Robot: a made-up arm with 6 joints. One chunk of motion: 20 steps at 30 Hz.
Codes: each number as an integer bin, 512 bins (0 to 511) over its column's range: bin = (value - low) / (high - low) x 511, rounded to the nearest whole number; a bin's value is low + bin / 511 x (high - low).
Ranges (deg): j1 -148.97..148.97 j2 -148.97..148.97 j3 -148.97..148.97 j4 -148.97..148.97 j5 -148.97..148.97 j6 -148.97..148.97
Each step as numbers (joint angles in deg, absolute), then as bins.
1 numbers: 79.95 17.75 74.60 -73.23 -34.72 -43.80
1 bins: 393 286 383 130 196 180
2 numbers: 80.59 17.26 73.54 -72.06 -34.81 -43.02
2 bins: 394 285 382 132 196 182
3 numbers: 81.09 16.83 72.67 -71.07 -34.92 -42.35
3 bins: 395 284 380 134 196 183
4 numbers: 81.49 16.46 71.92 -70.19 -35.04 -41.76
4 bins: 395 284 379 135 195 184
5 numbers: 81.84 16.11 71.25 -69.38 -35.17 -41.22
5 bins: 396 283 378 137 195 185
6 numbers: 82.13 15.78 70.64 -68.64 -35.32 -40.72
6 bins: 396 283 377 138 195 186
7 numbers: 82.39 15.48 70.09 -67.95 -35.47 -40.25
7 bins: 397 282 376 139 195 186
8 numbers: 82.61 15.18 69.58 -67.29 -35.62 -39.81
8 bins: 397 282 375 140 194 187
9 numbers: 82.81 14.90 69.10 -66.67 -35.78 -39.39
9 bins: 398 281 374 141 194 188
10 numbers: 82.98 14.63 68.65 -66.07 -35.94 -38.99
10 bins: 398 281 373 142 194 189
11 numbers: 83.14 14.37 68.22 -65.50 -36.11 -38.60
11 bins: 398 280 373 143 194 189
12 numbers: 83.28 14.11 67.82 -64.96 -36.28 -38.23
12 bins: 398 280 372 144 193 190
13 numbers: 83.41 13.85 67.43 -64.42 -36.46 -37.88
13 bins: 399 279 371 145 193 191
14 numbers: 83.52 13.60 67.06 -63.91 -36.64 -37.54
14 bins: 399 279 371 146 193 191
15 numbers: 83.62 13.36 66.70 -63.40 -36.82 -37.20
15 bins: 399 278 370 147 192 192
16 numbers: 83.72 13.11 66.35 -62.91 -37.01 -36.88
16 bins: 399 278 369 148 192 192
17 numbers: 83.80 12.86 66.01 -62.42 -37.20 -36.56
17 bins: 399 278 369 148 192 193
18 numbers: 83.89 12.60 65.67 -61.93 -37.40 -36.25
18 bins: 399 277 368 149 191 193
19 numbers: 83.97 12.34 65.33 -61.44 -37.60 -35.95
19 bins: 400 277 368 150 191 194
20 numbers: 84.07 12.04 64.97 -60.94 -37.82 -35.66
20 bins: 400 276 367 151 191 194
